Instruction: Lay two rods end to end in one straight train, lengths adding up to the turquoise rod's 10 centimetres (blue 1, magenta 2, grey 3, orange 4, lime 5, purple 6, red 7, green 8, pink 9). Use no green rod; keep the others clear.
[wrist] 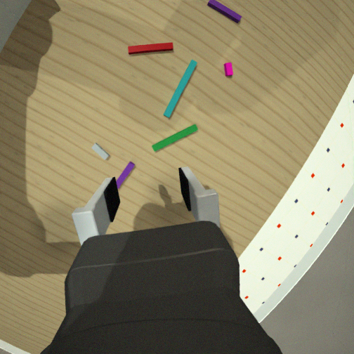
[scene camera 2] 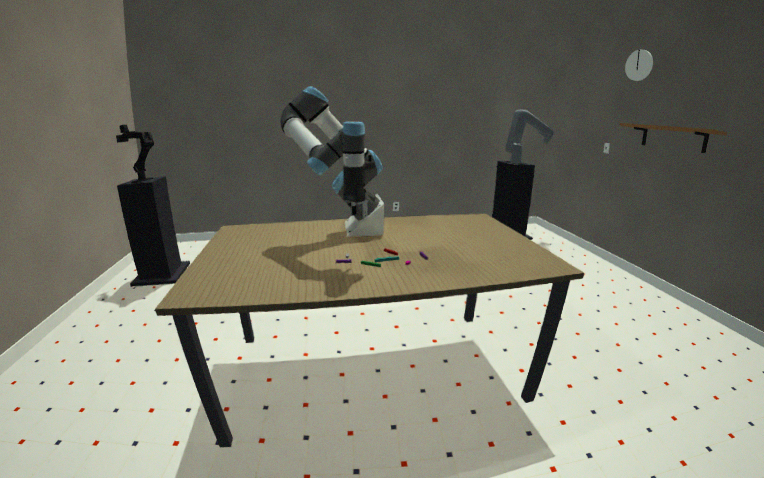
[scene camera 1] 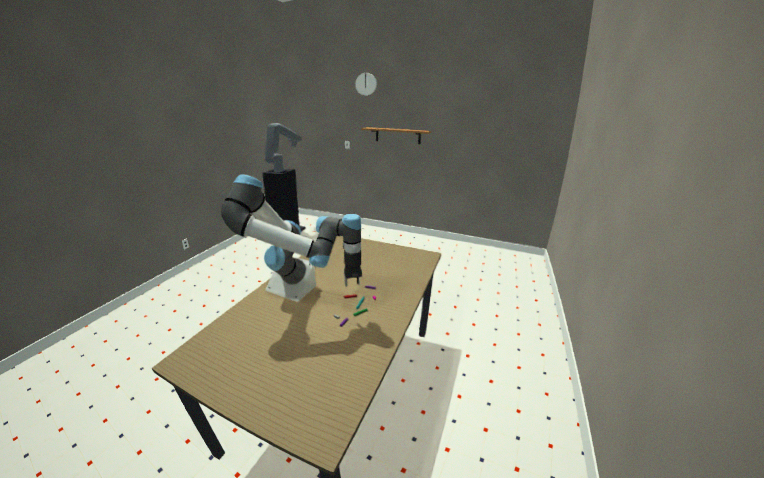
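Where they show: gripper, between the fingertips: (scene camera 2: pixel 359 216) (scene camera 1: pixel 352 284); arm's base, origin of its link: (scene camera 2: pixel 368 209) (scene camera 1: pixel 294 271).
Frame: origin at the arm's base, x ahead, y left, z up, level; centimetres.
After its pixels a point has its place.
My gripper (scene camera 1: pixel 352 282) {x 41.1, y -12.3, z 8.9 cm} (scene camera 2: pixel 358 215) {x 41.1, y -12.3, z 8.9 cm} (wrist: pixel 148 185) is open and empty, high above the table. The turquoise rod (scene camera 1: pixel 360 302) {x 40.6, y -1.1, z -9.5 cm} (scene camera 2: pixel 387 259) {x 41.0, y -1.0, z -9.8 cm} (wrist: pixel 180 89) lies flat. The red rod (scene camera 1: pixel 350 296) {x 33.4, y 2.3, z -9.7 cm} (scene camera 2: pixel 391 251) {x 34.1, y 2.6, z -9.4 cm} (wrist: pixel 150 48) lies apart from it. The grey rod (scene camera 1: pixel 336 316) {x 33.7, y -16.2, z -9.5 cm} (scene camera 2: pixel 347 256) {x 34.9, y -16.2, z -9.6 cm} (wrist: pixel 100 151) is short. One purple rod (scene camera 1: pixel 343 322) {x 38.9, y -19.1, z -9.5 cm} (scene camera 2: pixel 343 260) {x 39.1, y -18.5, z -9.4 cm} (wrist: pixel 125 174) is partly hidden by a finger in the wrist view. Another purple rod (scene camera 1: pixel 370 287) {x 40.6, y 14.5, z -9.8 cm} (scene camera 2: pixel 423 255) {x 40.7, y 14.6, z -9.7 cm} (wrist: pixel 224 11) lies at the other end of the group. The magenta rod (scene camera 1: pixel 374 297) {x 46.1, y 5.8, z -9.5 cm} (scene camera 2: pixel 407 262) {x 46.5, y 5.6, z -9.4 cm} (wrist: pixel 228 69) lies alone. No two rods touch.
The green rod (scene camera 1: pixel 360 312) {x 43.6, y -8.7, z -9.8 cm} (scene camera 2: pixel 370 263) {x 43.9, y -8.6, z -9.6 cm} (wrist: pixel 175 138) lies between the turquoise rod and the nearer purple rod. The rods lie on the wooden table (scene camera 1: pixel 270 383) {x 27.0, y -63.0, z -10.4 cm} (scene camera 2: pixel 478 253) {x 42.9, y 39.7, z -10.4 cm} (wrist: pixel 65 120) in front of the arm's base (scene camera 1: pixel 291 280) {x 2.9, y -7.4, z -0.8 cm} (scene camera 2: pixel 366 223) {x 9.7, y -3.0, z -4.1 cm}. The arm's shadow falls beside them.
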